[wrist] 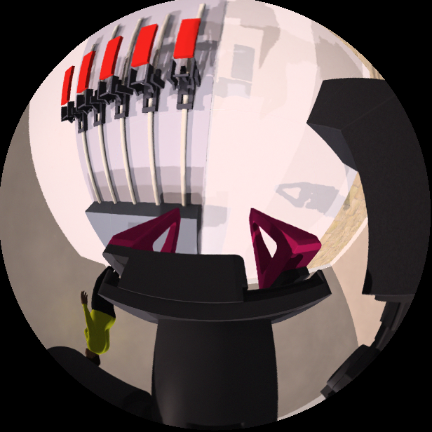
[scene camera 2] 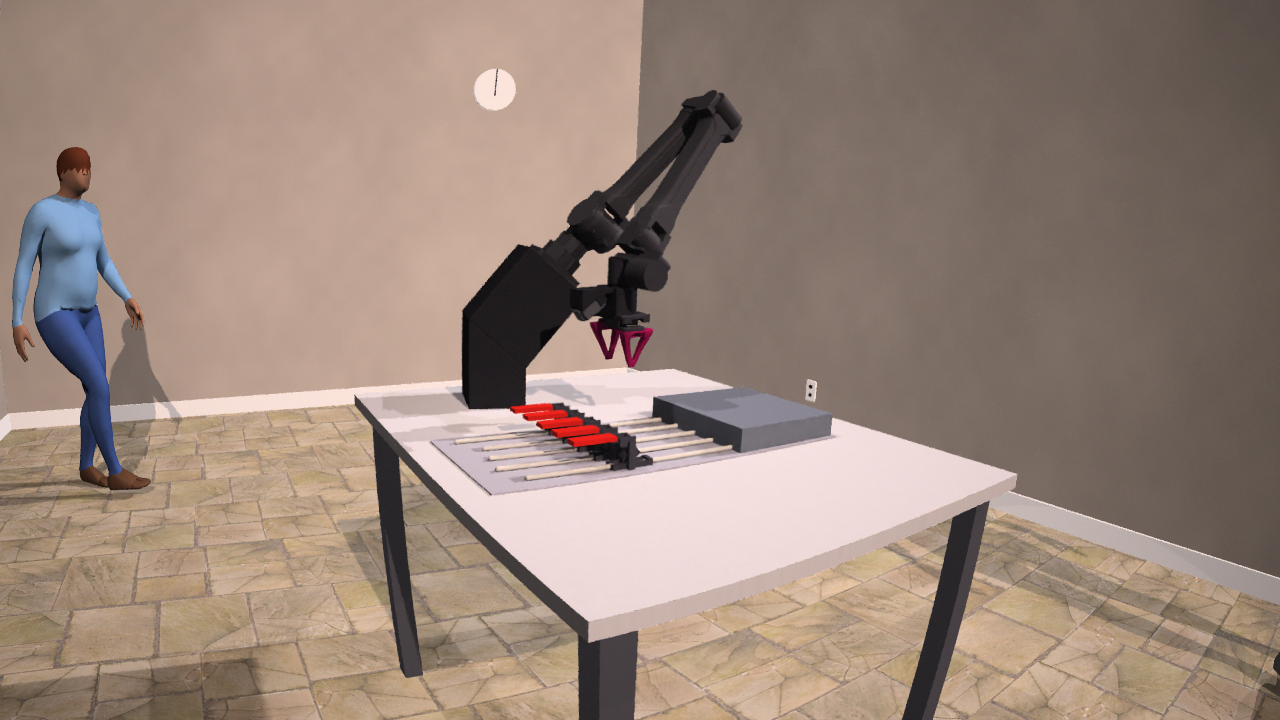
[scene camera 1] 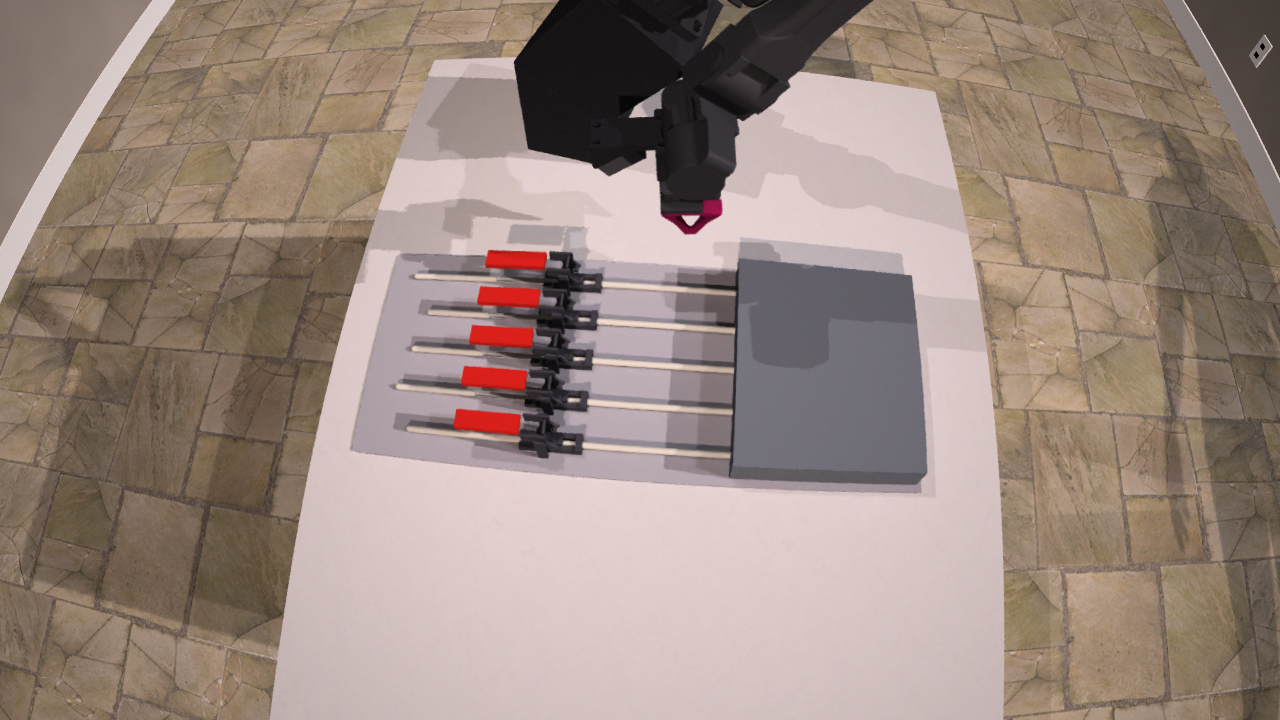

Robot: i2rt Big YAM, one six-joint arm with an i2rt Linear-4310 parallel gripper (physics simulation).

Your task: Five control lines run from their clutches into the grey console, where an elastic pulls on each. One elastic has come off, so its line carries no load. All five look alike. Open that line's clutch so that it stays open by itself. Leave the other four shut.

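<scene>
Five clutches with red levers lie in a row on the mat, all levers down and alike. In scene camera 1 the far one is the lever nearest the arm; the near one is the lever. Cream lines run from the clutches into the grey console. Which line carries no load cannot be told. My gripper is open and empty, above the table behind the console's arm-side left corner. In scene camera 1 its fingertips overlap.
The lilac mat lies under clutches and lines, on the white table. The black arm base stands at the table's back. A person in light blue and one in yellow stand away from the table.
</scene>
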